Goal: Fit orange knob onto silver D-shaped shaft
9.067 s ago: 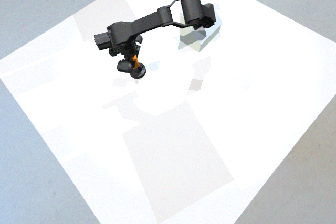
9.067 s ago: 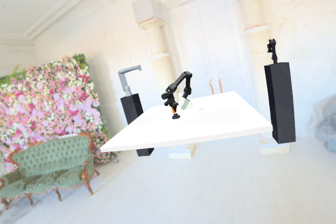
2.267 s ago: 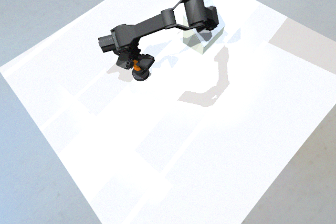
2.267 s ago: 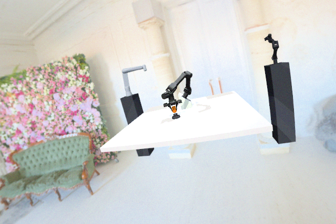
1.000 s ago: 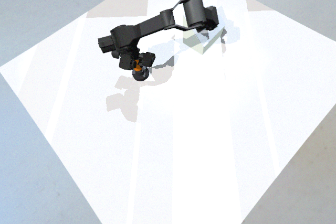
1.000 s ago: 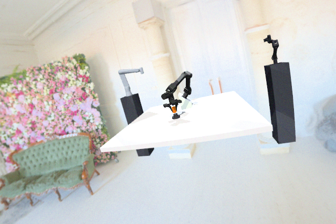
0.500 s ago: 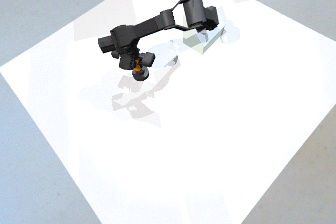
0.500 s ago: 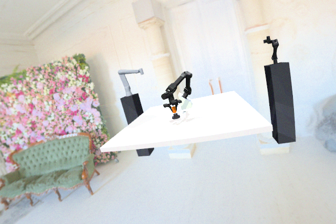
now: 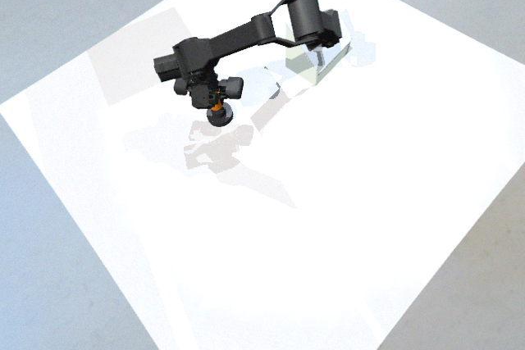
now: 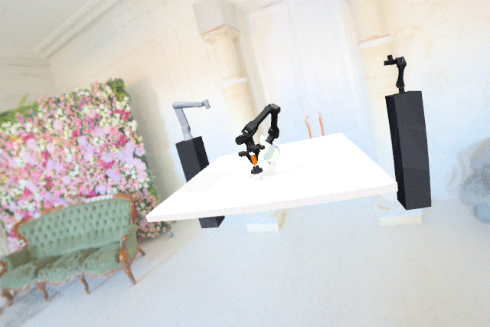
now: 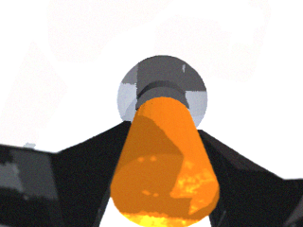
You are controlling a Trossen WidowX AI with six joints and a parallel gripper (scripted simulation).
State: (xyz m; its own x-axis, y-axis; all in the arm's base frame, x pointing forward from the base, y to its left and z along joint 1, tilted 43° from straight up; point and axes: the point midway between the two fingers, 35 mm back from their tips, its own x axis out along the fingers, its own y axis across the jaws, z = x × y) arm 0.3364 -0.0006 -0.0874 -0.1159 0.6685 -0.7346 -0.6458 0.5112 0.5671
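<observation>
Now: gripper tip 30 mm below the orange knob. Also, from my gripper tip: dark round pedestal (40 mm below).
</observation>
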